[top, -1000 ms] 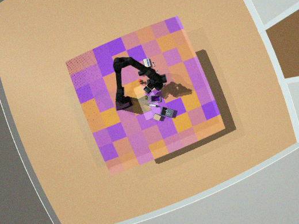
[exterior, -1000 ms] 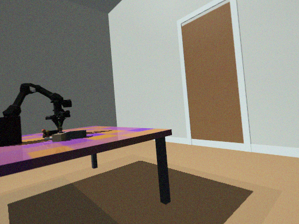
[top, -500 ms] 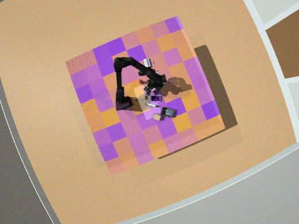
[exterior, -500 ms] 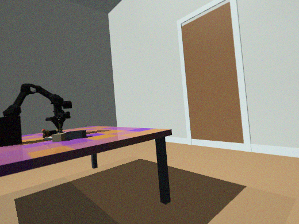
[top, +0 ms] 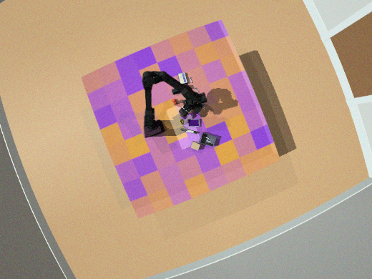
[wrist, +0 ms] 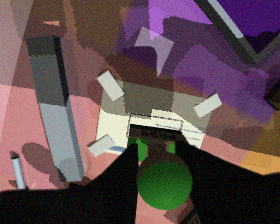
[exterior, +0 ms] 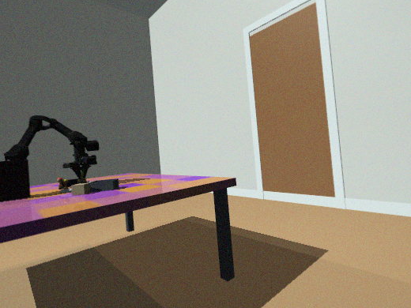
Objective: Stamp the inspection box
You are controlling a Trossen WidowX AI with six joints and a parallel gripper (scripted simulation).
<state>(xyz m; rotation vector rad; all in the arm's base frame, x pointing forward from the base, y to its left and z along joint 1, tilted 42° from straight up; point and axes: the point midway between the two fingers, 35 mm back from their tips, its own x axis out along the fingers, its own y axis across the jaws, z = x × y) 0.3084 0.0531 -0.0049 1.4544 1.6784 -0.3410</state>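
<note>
Right now the white card is 50 mm below my gripper tip. From my gripper tip the other things lie so: green stamp right at my gripper tip; blue stamp 30 mm ahead, 100 mm to the left, 30 mm below; grey ruler 80 mm ahead, 20 mm to the left, 40 mm below.
</note>
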